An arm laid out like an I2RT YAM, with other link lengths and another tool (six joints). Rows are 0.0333 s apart.
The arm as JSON. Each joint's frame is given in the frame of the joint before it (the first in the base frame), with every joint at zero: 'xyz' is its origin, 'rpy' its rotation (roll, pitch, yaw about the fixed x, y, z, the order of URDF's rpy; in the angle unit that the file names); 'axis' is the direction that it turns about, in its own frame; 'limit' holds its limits. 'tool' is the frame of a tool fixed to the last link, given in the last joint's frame.
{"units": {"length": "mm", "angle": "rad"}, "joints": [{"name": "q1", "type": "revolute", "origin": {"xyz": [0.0, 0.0, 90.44], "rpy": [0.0, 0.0, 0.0]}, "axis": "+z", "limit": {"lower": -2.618, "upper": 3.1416}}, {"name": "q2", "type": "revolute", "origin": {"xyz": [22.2, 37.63, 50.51], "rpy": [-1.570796, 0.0, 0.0]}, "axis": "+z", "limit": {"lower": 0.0, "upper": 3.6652}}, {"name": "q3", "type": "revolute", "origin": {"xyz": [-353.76, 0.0, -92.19], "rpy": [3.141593, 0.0, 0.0]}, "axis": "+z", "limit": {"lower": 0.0, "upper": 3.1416}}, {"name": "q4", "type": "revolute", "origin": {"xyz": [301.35, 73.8, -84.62], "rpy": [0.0, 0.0, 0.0]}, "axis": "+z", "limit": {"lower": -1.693, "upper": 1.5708}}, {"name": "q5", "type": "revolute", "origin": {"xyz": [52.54, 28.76, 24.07], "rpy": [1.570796, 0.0, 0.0]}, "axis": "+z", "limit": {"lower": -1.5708, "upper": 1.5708}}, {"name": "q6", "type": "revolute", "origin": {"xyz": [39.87, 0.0, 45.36], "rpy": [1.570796, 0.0, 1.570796]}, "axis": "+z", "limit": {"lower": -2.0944, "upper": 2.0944}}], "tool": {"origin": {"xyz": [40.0, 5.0, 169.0], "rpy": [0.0, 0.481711, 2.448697]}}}
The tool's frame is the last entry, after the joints.
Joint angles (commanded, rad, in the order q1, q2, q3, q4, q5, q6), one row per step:
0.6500 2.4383 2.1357 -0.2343 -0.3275 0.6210
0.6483 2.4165 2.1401 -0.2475 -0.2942 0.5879
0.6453 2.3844 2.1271 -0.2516 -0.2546 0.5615
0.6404 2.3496 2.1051 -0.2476 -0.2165 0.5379
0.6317 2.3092 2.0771 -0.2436 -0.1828 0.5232
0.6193 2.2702 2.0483 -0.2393 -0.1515 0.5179
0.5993 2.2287 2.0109 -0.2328 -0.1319 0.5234
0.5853 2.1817 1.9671 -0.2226 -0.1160 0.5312
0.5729 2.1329 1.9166 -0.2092 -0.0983 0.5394
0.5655 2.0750 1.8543 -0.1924 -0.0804 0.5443
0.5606 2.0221 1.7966 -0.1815 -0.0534 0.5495
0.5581 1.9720 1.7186 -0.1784 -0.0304 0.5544
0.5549 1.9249 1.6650 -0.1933 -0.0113 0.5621
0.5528 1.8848 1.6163 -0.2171 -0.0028 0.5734
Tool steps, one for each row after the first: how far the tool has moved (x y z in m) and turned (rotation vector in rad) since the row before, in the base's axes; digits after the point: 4 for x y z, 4 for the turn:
0.0050 -0.0077 0.0167 -0.0211 -0.0450 -0.0145
0.0041 -0.0111 0.0175 -0.0199 -0.0428 -0.0249
0.0038 -0.0128 0.0166 -0.0174 -0.0409 -0.0273
0.0028 -0.0157 0.0174 -0.0114 -0.0324 -0.0318
0.0032 -0.0179 0.0155 -0.0062 -0.0235 -0.0380
0.0030 -0.0216 0.0127 0.0026 -0.0102 -0.0400
-0.0019 -0.0180 0.0136 0.0071 -0.0102 -0.0317
-0.0038 -0.0178 0.0115 0.0059 -0.0091 -0.0319
-0.0087 -0.0164 0.0118 0.0041 -0.0116 -0.0257
-0.0089 -0.0164 0.0085 -0.0020 -0.0081 -0.0317
-0.0138 -0.0163 -0.0068 -0.0174 0.0186 -0.0255
-0.0133 -0.0153 -0.0006 -0.0124 0.0177 -0.0238
-0.0146 -0.0124 -0.0052 -0.0118 0.0309 -0.0148

